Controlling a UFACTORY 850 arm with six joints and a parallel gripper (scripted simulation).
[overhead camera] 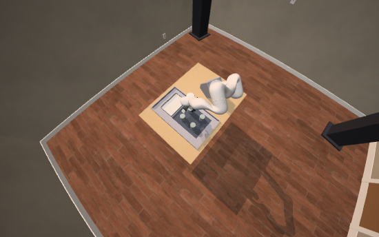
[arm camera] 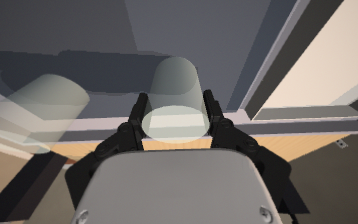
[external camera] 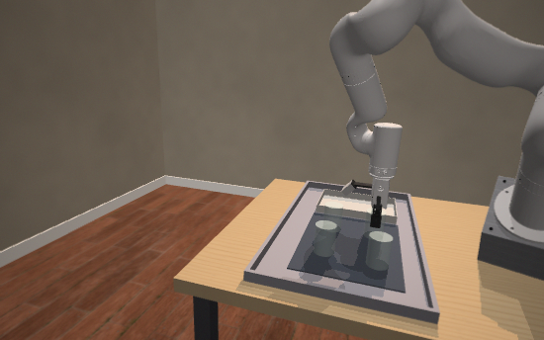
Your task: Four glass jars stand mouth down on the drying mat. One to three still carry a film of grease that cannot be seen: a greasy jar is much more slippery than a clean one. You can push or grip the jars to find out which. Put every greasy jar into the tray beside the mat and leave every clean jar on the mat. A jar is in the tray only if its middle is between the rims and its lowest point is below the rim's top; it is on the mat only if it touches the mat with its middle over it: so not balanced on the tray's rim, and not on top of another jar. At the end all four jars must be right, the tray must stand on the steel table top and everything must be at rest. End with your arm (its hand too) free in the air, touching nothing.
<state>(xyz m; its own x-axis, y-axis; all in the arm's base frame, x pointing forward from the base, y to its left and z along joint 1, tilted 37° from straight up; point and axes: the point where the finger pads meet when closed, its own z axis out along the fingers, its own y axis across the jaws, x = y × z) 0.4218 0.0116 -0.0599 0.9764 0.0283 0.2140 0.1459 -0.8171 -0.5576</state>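
Now: the cream tray 220 mm to the right of my hand, 100 mm ahead of it and 60 mm below it. Also, from my hand: dark drying mat (100 mm to the left, 60 mm below, 60 mm ahead).
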